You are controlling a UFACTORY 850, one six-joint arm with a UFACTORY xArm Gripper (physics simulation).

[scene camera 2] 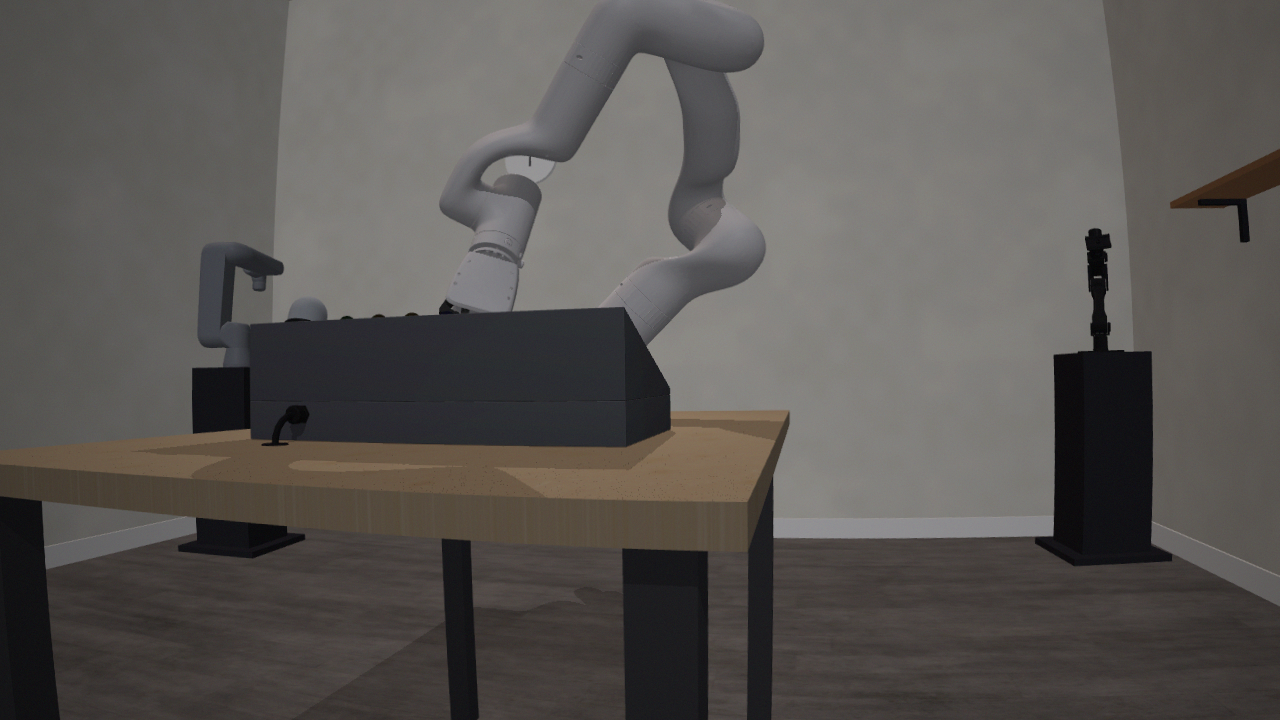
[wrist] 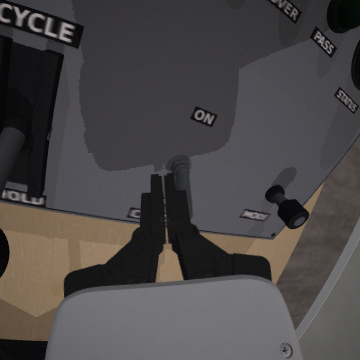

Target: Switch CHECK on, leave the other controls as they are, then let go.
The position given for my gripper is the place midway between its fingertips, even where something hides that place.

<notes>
I see my gripper [wrist: 163,186] and a black mode toggle [wrist: 293,214].
</notes>
